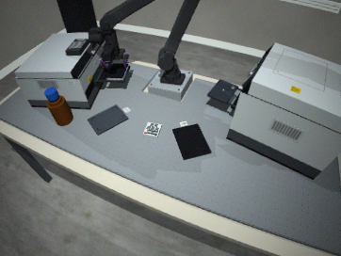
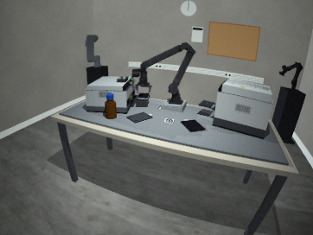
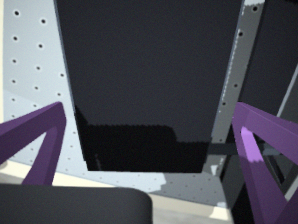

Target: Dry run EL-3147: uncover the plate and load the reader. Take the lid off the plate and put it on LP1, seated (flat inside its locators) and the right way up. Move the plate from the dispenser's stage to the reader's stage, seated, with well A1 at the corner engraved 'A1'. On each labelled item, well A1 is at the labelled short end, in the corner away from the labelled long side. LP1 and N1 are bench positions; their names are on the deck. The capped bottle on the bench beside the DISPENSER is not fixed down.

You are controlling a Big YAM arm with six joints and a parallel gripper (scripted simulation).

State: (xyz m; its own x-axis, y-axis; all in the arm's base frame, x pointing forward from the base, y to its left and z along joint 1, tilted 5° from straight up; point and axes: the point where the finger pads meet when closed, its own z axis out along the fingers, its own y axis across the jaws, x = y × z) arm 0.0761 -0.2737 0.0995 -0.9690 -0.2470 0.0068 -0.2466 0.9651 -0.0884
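Right now the lidded plate is 2 cm below my hand. The rest, counted from my hand: label 17 cm ahead, 12 cm to the left, 12 cm below; then white multi-well plate 3 cm below; then LP1 pad 25 cm ahead, 6 cm to the left, 11 cm below.
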